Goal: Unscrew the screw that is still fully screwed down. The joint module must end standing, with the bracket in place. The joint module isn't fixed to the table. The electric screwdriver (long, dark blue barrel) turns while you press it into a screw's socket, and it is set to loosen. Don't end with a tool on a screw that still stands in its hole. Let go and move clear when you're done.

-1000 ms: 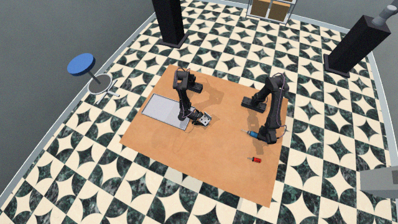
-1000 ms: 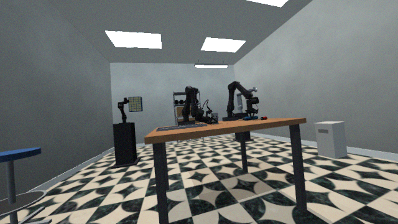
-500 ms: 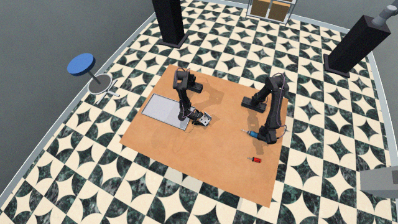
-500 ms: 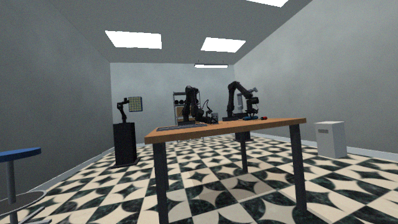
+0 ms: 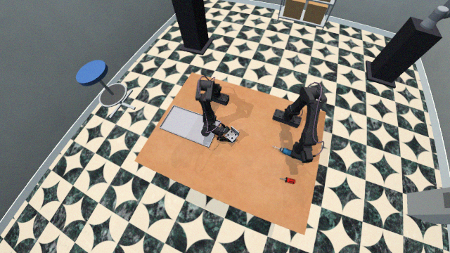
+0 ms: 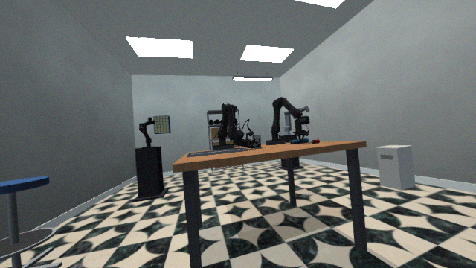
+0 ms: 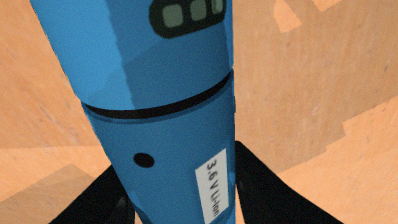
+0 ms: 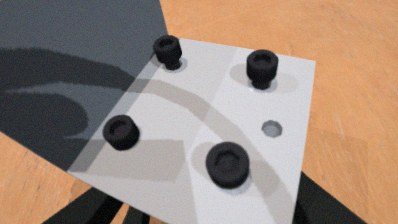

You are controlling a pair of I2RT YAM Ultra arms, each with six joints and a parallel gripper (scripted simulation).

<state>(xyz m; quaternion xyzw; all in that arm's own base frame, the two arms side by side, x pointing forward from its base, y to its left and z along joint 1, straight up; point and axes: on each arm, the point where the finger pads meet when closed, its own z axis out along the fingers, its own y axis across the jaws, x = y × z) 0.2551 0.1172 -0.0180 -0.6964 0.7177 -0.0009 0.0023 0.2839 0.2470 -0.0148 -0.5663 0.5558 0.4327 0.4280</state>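
The round joint module is right at my right hand. The rest, counted from my right hand: grey mat (10 mm ahead, 330 mm to the right, 20 mm below); grey bracket (50 mm above); screw (10 mm ahead, 20 mm to the right, 50 mm above).
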